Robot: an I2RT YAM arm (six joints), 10 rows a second.
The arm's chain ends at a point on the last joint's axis. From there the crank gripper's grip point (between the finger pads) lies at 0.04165 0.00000 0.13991 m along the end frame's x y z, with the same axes.
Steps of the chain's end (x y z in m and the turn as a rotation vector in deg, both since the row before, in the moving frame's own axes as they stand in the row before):
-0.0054 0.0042 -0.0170 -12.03 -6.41 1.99
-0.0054 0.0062 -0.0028 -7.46 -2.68 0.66
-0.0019 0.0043 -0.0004 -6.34 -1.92 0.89
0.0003 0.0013 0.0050 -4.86 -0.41 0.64
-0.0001 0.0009 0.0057 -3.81 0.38 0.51
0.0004 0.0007 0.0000 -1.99 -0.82 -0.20
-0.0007 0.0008 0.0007 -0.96 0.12 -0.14
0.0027 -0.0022 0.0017 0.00 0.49 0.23
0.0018 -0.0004 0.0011 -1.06 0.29 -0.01
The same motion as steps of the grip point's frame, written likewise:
-0.0217 0.0349 -0.0165 -12.03 -6.41 1.99
-0.0121 0.0249 -0.0022 -7.46 -2.68 0.66
-0.0067 0.0204 0.0000 -6.34 -1.92 0.89
-0.0008 0.0136 0.0048 -4.86 -0.41 0.64
0.0008 0.0106 0.0051 -3.81 0.38 0.51
-0.0016 0.0054 0.0005 -1.99 -0.82 -0.20
-0.0004 0.0030 0.0006 -0.96 0.12 -0.14
0.0039 -0.0020 0.0013 0.00 0.49 0.23
0.0025 0.0022 0.0009 -1.06 0.29 -0.01

